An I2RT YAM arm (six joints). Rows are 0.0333 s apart.
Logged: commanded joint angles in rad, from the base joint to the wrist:
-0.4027, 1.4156, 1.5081, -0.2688, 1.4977, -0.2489
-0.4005, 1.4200, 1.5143, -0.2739, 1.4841, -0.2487
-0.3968, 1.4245, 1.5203, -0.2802, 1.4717, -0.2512
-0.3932, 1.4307, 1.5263, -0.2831, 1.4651, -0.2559
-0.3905, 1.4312, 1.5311, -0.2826, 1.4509, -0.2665
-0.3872, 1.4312, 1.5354, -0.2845, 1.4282, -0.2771
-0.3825, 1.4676, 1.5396, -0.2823, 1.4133, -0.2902
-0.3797, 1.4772, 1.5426, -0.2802, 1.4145, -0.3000
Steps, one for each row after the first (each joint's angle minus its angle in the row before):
0.0022, 0.0044, 0.0062, -0.0051, -0.0136, 0.0002
0.0037, 0.0045, 0.0060, -0.0063, -0.0124, -0.0025
0.0036, 0.0062, 0.0060, -0.0029, -0.0066, -0.0047
0.0027, 0.0005, 0.0048, 0.0005, -0.0142, -0.0106
0.0033, 0.0000, 0.0043, -0.0019, -0.0227, -0.0106
0.0047, 0.0364, 0.0042, 0.0022, -0.0149, -0.0131
0.0028, 0.0096, 0.0030, 0.0021, 0.0012, -0.0098

